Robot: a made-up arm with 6 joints. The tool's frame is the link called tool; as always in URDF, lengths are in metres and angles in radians. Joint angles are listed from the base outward. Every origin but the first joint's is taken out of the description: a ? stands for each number. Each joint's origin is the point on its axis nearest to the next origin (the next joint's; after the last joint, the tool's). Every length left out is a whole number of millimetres.
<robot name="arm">
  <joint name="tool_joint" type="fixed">
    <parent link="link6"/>
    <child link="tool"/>
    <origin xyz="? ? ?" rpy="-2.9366 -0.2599 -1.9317"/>
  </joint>
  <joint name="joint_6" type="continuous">
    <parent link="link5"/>
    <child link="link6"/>
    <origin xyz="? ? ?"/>
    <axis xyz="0 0 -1"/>
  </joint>
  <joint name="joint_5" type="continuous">
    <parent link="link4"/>
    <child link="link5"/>
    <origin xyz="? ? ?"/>
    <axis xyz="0 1 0"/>
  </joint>
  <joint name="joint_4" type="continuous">
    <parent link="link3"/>
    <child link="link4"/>
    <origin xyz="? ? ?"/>
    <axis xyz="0 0 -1"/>
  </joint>
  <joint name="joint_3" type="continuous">
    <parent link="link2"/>
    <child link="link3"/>
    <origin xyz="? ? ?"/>
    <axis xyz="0 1 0"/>
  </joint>
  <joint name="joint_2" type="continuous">
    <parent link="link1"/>
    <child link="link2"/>
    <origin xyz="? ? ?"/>
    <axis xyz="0 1 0"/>
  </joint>
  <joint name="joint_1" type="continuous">
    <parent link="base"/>
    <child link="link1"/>
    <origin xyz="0 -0.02 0.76"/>
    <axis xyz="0 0 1"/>
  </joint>
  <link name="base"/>
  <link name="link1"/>
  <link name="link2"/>
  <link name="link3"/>
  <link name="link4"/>
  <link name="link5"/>
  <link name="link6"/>
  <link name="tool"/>
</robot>
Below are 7 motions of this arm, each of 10 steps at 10 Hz.
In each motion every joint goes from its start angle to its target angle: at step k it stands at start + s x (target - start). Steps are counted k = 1, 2, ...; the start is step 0. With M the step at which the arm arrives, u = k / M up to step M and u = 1 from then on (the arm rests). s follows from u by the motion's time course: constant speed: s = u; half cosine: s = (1 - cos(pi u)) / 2; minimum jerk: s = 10 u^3 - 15 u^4 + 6 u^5.
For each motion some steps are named. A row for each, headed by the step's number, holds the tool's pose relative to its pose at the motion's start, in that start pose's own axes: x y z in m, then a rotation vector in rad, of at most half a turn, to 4 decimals.
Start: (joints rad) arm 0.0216 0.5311 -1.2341 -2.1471 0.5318 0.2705
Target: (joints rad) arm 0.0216 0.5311 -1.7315 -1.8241 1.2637 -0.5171
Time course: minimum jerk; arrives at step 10
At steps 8, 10:
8: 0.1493 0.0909 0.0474 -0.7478 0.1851 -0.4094
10: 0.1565 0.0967 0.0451 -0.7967 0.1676 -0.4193

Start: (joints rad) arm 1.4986 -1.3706 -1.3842 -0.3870 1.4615 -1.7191
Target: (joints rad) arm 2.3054 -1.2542 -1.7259 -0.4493 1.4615 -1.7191
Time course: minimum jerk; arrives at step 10
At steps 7, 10:
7: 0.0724 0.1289 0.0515 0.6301 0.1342 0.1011
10: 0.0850 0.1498 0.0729 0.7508 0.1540 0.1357

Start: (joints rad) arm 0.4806 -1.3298 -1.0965 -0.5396 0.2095 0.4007
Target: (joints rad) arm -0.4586 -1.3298 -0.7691 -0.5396 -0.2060 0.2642
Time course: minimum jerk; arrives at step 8
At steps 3, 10:
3: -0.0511 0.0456 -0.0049 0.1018 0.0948 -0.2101
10: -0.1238 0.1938 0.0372 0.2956 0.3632 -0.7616

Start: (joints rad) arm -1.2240 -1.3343 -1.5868 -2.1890 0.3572 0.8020
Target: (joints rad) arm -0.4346 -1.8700 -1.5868 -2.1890 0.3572 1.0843
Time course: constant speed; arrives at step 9
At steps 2, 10:
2: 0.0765 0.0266 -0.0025 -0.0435 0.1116 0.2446
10: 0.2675 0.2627 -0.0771 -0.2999 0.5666 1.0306

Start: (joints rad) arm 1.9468 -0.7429 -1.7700 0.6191 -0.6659 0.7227
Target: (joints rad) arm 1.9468 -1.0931 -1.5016 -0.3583 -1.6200 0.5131
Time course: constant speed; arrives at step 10
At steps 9, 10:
9: -0.0701 -0.0071 -0.2741 -0.0491 -1.2869 -0.3477
10: -0.0629 -0.0155 -0.3024 -0.0814 -1.4283 -0.3480

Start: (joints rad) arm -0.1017 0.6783 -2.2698 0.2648 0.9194 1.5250
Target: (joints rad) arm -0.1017 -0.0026 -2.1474 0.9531 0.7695 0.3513
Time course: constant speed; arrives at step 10
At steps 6, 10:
6: 0.0747 0.0106 -0.2600 -0.2509 -0.5277 -0.5290
10: 0.1728 -0.0166 -0.4075 -0.3056 -0.9934 -0.8069

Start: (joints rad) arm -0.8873 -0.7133 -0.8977 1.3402 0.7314 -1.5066
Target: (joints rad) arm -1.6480 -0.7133 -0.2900 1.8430 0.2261 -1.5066
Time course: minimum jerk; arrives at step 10
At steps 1, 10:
1: 0.0016 0.0010 0.0000 0.0000 0.0109 0.0055
10: 0.0994 0.1650 -0.1155 0.0800 1.3850 0.6772

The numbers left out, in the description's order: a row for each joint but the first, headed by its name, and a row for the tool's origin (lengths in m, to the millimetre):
tool: 0 0.01 0
joint_6: 0.08 0 -0.12
joint_5: 0.01 0.03 0
joint_4: 0.01 0 -0.16
joint_3: 0.06 0 0.39
joint_2: 0 0.02 0

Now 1 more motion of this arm.
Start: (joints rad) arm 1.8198 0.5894 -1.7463 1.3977 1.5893 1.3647
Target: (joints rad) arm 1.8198 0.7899 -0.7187 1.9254 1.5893 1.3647
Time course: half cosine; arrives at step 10
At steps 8, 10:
8: -0.0364 -0.2301 0.0625 -0.7234 0.1912 0.9369
10: -0.0281 -0.2523 0.0700 -0.7922 0.1795 1.0444

